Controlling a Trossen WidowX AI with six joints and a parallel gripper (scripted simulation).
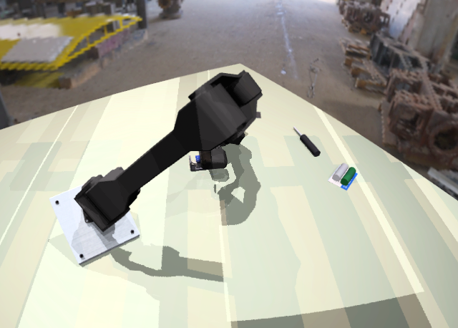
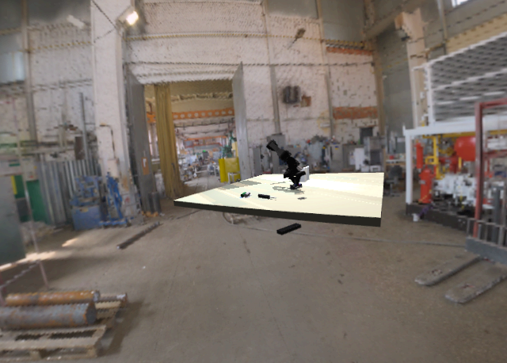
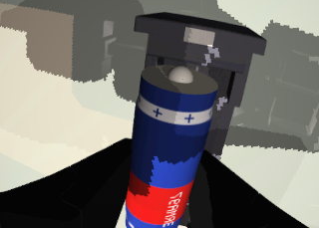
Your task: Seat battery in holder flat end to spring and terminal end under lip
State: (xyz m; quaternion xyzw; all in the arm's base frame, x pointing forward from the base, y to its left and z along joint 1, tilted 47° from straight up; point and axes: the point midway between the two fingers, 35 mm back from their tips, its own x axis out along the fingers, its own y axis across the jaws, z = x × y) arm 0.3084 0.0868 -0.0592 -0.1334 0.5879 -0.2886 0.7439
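The battery lies 10 mm above my gripper tip. The rest, counted from my gripper tip: black remote 290 mm ahead, 90 mm to the left, 200 mm below; dark square 260 mm ahead, 170 mm to the left, 10 mm below; black screwdriver 320 mm ahead, 30 mm to the right.
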